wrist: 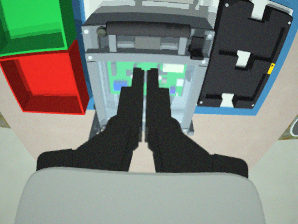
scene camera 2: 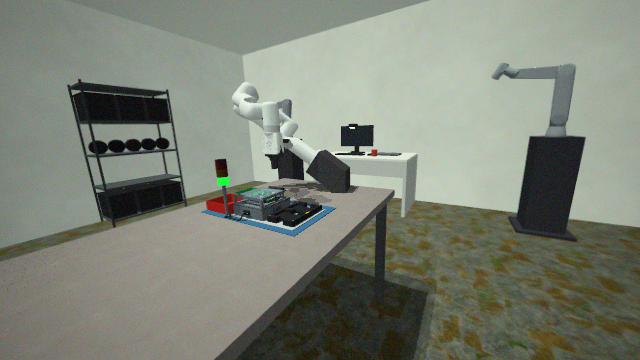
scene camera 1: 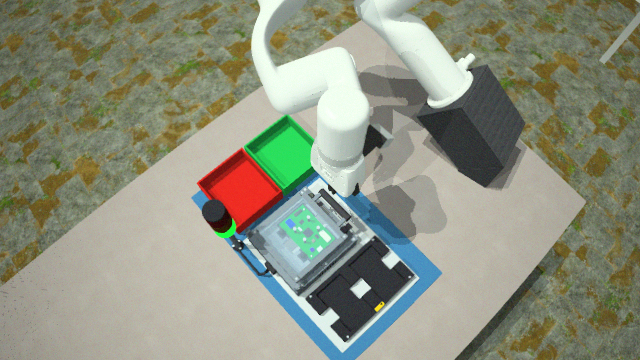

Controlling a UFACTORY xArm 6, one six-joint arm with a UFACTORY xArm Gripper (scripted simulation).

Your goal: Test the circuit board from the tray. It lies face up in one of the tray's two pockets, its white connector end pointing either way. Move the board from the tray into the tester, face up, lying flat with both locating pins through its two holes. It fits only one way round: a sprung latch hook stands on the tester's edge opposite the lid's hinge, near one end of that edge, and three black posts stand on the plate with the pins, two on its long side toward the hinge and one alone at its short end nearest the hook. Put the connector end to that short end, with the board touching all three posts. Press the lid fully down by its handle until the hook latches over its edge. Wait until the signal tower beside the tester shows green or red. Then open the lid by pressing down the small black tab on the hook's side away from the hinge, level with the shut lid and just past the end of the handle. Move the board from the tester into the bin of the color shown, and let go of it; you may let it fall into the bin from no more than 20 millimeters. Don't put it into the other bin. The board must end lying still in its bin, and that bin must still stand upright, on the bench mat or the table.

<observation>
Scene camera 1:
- my gripper: 336,187
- red bin: 239,183
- green bin: 282,151
</observation>
